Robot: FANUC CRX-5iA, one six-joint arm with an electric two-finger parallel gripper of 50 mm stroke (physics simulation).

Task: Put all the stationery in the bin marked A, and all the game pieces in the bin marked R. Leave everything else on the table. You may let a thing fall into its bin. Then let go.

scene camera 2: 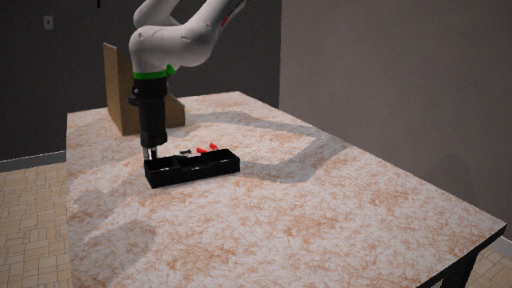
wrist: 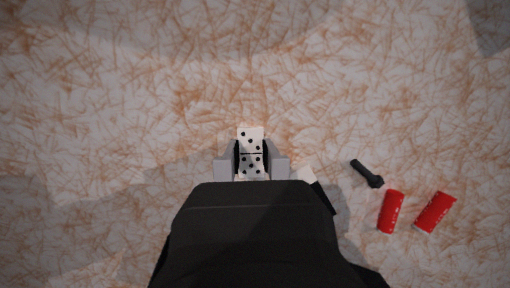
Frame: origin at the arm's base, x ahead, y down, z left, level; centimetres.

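Seen in the pictures: gripper, fingertip midpoint: (wrist: 250, 149).
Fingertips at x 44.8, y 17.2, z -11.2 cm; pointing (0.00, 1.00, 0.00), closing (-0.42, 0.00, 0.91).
Observation:
A point is followed by its place in that frame.
A white domino with black dots (wrist: 250, 145) @(x 44.3, y 16.7, z -11.5 cm) is between the two fingers of my gripper (wrist: 250, 149) @(x 44.8, y 17.2, z -11.2 cm) (scene camera 2: 150, 153) @(x 44.8, y 17.2, z -11.2 cm), which is shut on it. The fingers are low, behind the left end of the black three-compartment tray (scene camera 2: 195, 173) @(x 61.6, y 15.4, z -3.0 cm) in the scene view; I cannot tell whether the domino touches the table. A white eraser with a black sleeve (wrist: 324, 197) @(x 46.2, y 16.1, z -2.5 cm) lies right of the gripper in the wrist view, partly hidden by its body. The letters on the bins cannot be read, and the compartment floors are mostly hidden.
A dark bolt (wrist: 366, 173) @(x 42.4, y 16.5, z 0.5 cm) (scene camera 2: 185, 151) @(x 42.7, y 16.6, z 0.6 cm) lies on the table right of the eraser. Two red cylinders, one nearer (wrist: 390, 211) @(x 45.0, y 16.1, z 4.9 cm) (scene camera 2: 202, 150) @(x 45.6, y 16.0, z 5.3 cm) and one farther right (wrist: 434, 212) @(x 43.3, y 16.2, z 9.5 cm) (scene camera 2: 213, 147) @(x 43.9, y 16.4, z 9.7 cm), lie beside it. A tall wooden sloped block (scene camera 2: 117, 95) @(x 12.5, y 2.6, z -15.4 cm) stands behind the gripper.

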